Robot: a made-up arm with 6 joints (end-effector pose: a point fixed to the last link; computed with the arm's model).
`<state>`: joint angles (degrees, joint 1 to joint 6).
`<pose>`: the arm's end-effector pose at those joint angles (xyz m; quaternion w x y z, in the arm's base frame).
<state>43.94 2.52 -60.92 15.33 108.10 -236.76</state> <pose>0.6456 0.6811 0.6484 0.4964 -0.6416 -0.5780 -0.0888</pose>
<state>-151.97 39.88 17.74 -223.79 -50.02 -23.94</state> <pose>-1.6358 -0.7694 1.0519 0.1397 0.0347 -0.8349 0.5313</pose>
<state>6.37 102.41 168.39 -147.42 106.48 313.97</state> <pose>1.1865 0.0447 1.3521 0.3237 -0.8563 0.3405 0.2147</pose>
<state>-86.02 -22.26 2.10 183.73 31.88 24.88</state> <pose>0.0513 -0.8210 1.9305 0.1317 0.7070 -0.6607 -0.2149</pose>
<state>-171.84 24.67 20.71 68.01 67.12 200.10</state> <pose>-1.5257 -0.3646 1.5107 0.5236 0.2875 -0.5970 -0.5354</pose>
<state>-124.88 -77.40 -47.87 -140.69 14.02 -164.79</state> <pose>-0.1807 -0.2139 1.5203 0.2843 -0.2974 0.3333 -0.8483</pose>
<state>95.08 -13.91 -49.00 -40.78 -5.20 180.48</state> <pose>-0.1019 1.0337 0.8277 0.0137 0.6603 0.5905 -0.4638</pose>
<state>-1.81 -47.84 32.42 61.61 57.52 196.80</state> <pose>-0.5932 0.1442 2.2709 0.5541 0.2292 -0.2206 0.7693</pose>
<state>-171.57 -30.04 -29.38 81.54 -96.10 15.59</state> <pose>-0.7479 0.0572 1.4828 0.3738 -0.5830 -0.5431 0.4747</pose>
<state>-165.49 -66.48 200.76 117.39 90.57 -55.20</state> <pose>0.5289 -0.0181 -0.1664 0.8029 0.4344 -0.2095 -0.3503</pose>
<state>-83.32 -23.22 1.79 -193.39 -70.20 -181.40</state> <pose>0.0358 -0.6220 2.1213 0.4755 -0.4014 -0.6253 -0.4710</pose>
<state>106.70 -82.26 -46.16 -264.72 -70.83 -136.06</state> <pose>0.1360 0.0999 1.5311 0.7150 0.6391 0.0627 0.2764</pose>
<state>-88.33 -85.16 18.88 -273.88 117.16 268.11</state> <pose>0.1160 1.1695 1.5123 0.6017 -0.7631 0.1564 0.1764</pose>
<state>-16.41 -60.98 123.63 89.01 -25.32 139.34</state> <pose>-1.7117 0.4288 0.6145 0.0846 -0.0009 0.3954 -0.9146</pose>
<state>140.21 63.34 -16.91 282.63 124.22 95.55</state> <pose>-0.8658 0.8986 0.0330 0.7217 -0.4534 -0.5006 0.1518</pose>
